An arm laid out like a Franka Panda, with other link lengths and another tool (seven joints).
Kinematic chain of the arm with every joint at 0, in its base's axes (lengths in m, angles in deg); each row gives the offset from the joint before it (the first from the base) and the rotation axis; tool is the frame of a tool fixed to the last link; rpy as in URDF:
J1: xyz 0 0 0.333 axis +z
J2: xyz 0 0 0 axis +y
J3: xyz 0 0 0.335 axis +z
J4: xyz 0.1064 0 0 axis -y
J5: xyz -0.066 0 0.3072 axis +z
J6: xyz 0 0 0 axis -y
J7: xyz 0.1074 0 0 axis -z
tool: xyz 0.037 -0.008 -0.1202 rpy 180 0.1 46.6
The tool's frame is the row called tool.
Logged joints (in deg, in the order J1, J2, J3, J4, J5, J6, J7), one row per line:
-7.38, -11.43, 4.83, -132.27, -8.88, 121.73, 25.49
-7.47, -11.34, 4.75, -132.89, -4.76, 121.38, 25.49
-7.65, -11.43, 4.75, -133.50, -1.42, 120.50, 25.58
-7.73, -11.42, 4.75, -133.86, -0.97, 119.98, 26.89
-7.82, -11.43, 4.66, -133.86, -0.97, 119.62, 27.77
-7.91, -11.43, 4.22, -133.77, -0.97, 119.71, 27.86
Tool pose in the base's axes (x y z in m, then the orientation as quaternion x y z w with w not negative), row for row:
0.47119, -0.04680, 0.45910, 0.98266, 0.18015, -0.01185, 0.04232
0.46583, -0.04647, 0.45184, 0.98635, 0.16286, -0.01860, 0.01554
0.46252, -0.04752, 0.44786, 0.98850, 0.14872, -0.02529, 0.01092
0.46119, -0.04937, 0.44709, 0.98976, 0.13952, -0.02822, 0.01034
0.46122, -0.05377, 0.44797, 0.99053, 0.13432, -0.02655, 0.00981
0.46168, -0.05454, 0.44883, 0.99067, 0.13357, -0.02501, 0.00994
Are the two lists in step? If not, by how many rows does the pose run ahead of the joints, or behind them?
The pose runs 1 row ahead of the joints: the pose in row i belongs to the joints in row i + 1.
